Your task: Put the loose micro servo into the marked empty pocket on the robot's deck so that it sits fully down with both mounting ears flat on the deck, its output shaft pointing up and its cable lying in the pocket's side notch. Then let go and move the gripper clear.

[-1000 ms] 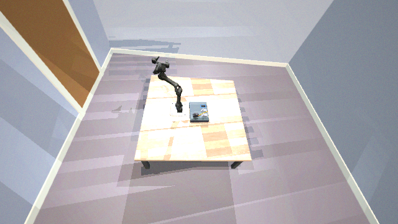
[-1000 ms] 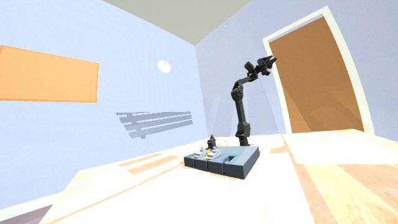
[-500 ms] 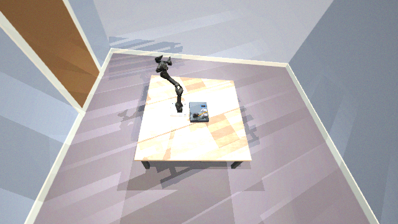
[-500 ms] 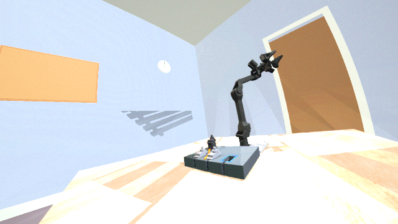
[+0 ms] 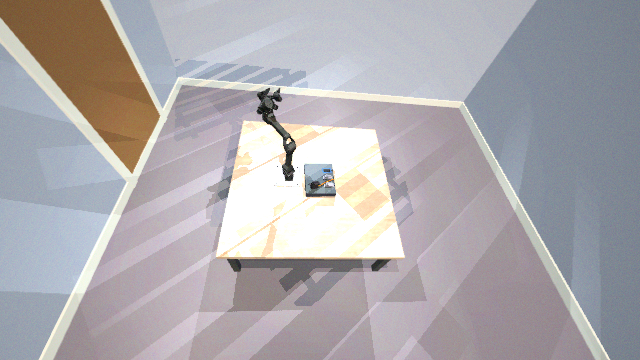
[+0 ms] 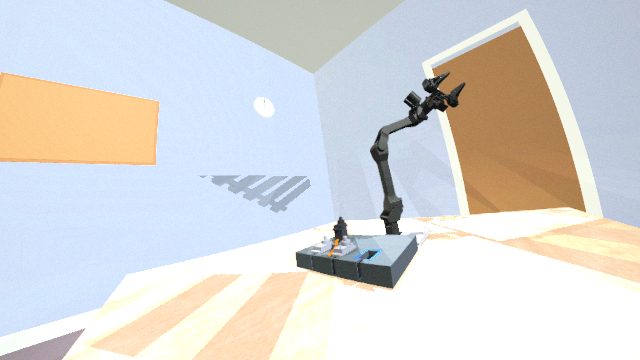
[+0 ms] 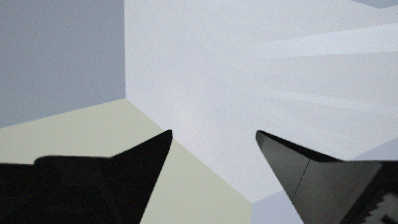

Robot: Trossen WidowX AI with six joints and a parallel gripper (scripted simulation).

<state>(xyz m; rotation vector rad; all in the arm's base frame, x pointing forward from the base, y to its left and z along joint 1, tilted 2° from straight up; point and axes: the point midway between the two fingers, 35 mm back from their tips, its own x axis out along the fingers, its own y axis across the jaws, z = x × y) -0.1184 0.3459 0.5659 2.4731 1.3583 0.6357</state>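
Now: the robot deck 29 cm ahead of my gripper tip, 40 cm to the right of it and 57 cm below it.
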